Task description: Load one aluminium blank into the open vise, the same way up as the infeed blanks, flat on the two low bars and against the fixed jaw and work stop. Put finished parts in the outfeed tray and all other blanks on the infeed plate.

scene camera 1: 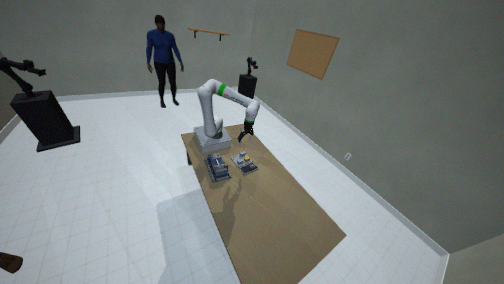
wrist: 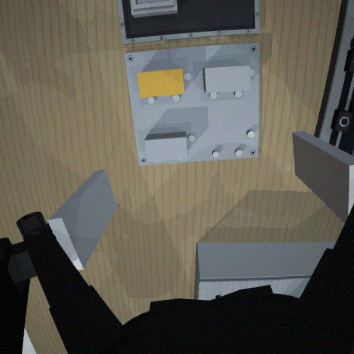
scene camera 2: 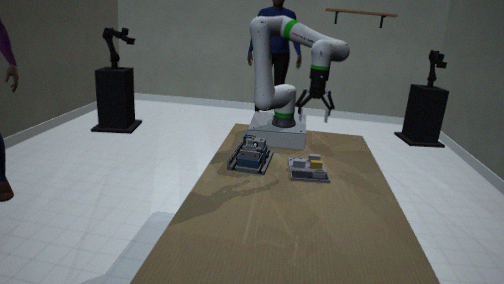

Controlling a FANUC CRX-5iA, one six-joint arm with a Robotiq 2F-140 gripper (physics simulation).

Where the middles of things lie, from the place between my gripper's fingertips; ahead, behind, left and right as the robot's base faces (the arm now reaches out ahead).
My gripper is now 5 cm short of the brass blank point(wrist: 169, 81), 3 cm to the right of it and 22 cm above it. Also, from my hand: infeed plate point(wrist: 220, 123) (1 cm ahead, 1 cm to the right, 23 cm below); then dark outfeed tray point(wrist: 145, 28) (16 cm ahead, 2 cm to the right, 24 cm below).
